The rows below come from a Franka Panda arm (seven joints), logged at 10 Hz.
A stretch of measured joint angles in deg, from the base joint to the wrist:
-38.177, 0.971, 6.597, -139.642, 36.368, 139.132, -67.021
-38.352, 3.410, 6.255, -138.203, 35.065, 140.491, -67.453
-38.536, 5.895, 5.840, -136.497, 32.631, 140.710, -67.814
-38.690, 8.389, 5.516, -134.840, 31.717, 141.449, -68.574
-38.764, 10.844, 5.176, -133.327, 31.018, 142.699, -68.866
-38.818, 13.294, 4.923, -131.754, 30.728, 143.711, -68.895
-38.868, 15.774, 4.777, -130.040, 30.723, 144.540, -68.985
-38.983, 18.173, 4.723, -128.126, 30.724, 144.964, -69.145
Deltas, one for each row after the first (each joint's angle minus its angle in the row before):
-0.175, 2.439, -0.342, 1.439, -1.303, 1.359, -0.432
-0.184, 2.485, -0.415, 1.706, -2.434, 0.219, -0.361
-0.154, 2.494, -0.324, 1.657, -0.914, 0.739, -0.760
-0.074, 2.455, -0.340, 1.513, -0.699, 1.250, -0.292
-0.054, 2.450, -0.253, 1.573, -0.290, 1.012, -0.029
-0.050, 2.480, -0.146, 1.714, -0.005, 0.829, -0.090
-0.115, 2.399, -0.054, 1.914, 0.001, 0.424, -0.160

